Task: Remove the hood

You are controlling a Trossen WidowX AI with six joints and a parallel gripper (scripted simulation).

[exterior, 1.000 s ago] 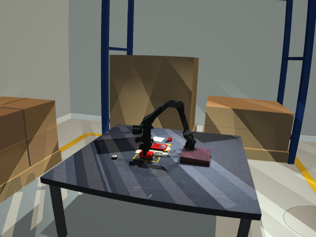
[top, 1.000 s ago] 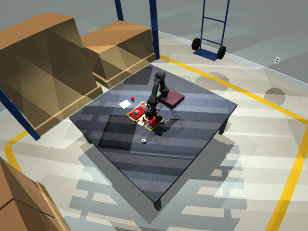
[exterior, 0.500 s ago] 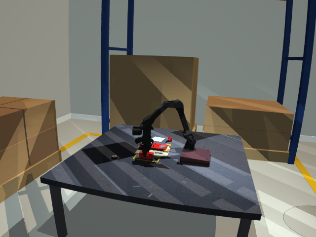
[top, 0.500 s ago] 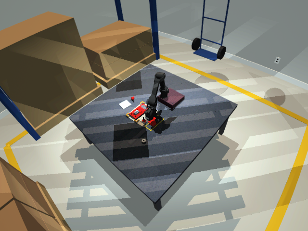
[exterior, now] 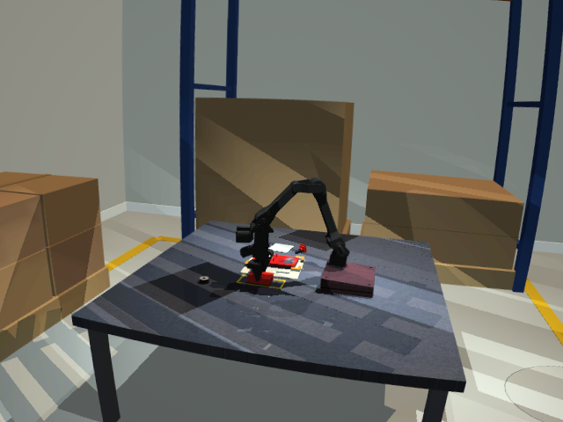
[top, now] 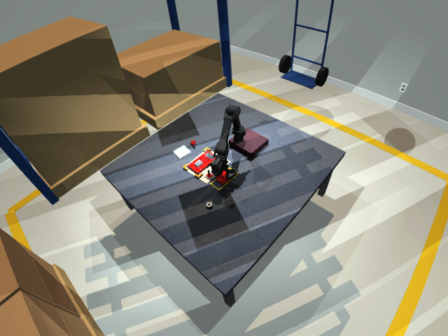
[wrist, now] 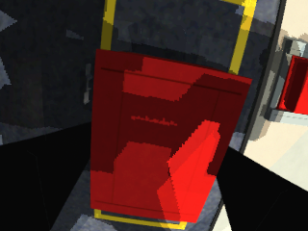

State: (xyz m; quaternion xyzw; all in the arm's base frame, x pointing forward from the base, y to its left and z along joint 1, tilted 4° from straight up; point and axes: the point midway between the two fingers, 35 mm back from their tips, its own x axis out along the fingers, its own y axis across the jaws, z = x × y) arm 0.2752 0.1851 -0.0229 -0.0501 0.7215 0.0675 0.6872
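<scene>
The hood lies 10 mm above my gripper tip. The rest, counted from my gripper tip: grey ring: 200 mm ahead, 120 mm to the left, 10 mm below; then white sheet: 90 mm ahead, 410 mm to the right, 10 mm below.
</scene>
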